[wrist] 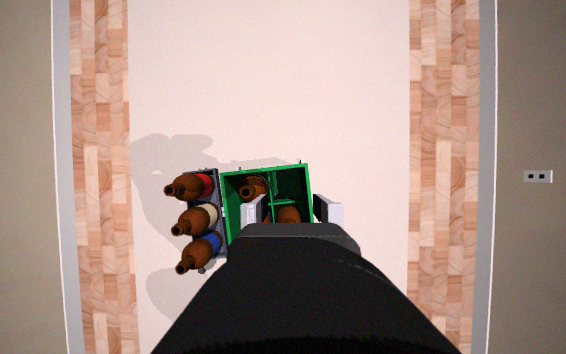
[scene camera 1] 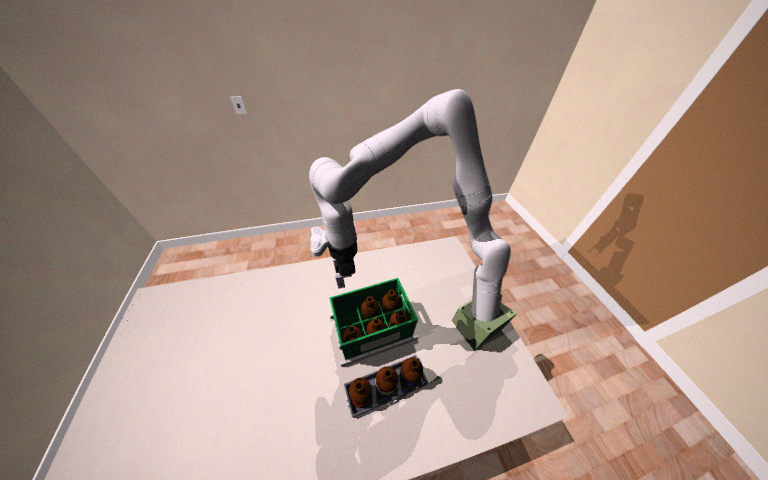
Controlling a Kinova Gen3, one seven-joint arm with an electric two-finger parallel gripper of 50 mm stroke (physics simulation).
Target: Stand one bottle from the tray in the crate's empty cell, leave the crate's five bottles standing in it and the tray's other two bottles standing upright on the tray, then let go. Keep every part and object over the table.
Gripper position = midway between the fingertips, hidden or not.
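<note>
The gripper (scene camera 1: 340,279) (wrist: 290,203) is visible both to the scene camera and from the wrist. A blue-labelled bottle (wrist: 196,254) can be seen from the wrist too, as can a cream-labelled bottle (wrist: 193,221).
</note>
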